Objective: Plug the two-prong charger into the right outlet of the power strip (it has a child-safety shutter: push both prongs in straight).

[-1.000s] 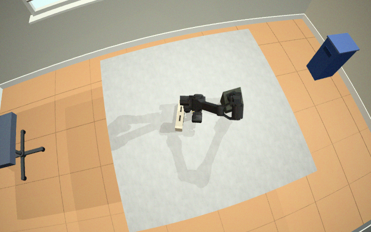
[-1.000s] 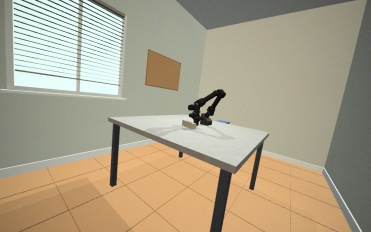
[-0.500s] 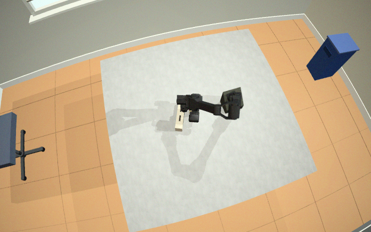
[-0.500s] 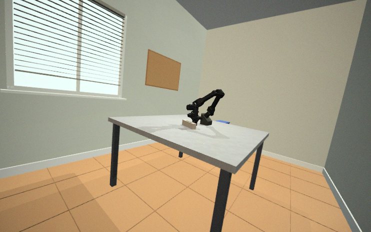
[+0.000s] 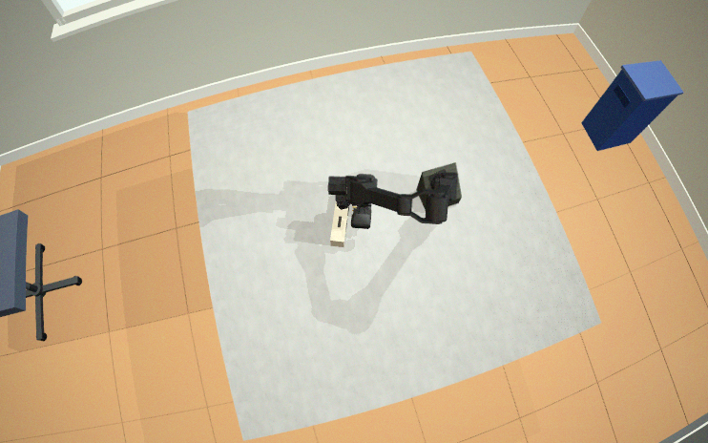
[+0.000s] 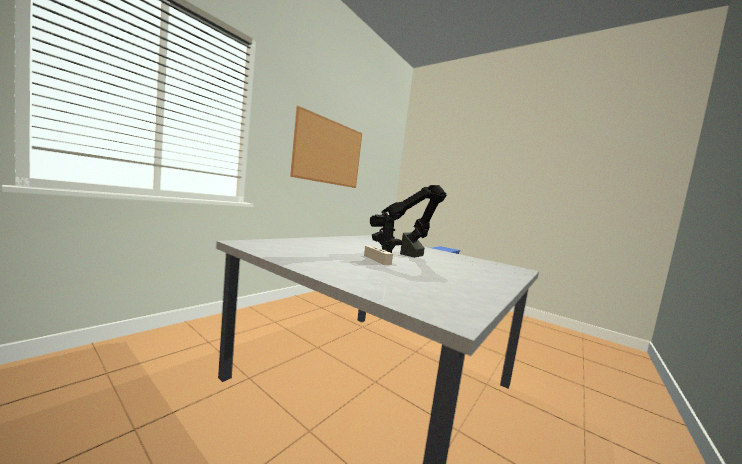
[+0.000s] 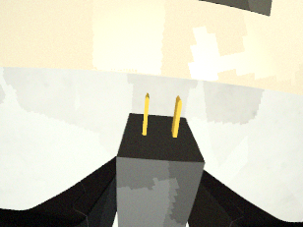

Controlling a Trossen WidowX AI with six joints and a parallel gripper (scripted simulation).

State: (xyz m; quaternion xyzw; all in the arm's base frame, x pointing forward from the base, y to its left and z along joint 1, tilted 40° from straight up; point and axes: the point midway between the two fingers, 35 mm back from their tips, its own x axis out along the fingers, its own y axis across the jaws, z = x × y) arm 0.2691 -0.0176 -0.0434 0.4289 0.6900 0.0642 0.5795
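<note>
Now: gripper tip 1 cm short of the charger, 1 cm to the left of it and 1 cm below it.
</note>
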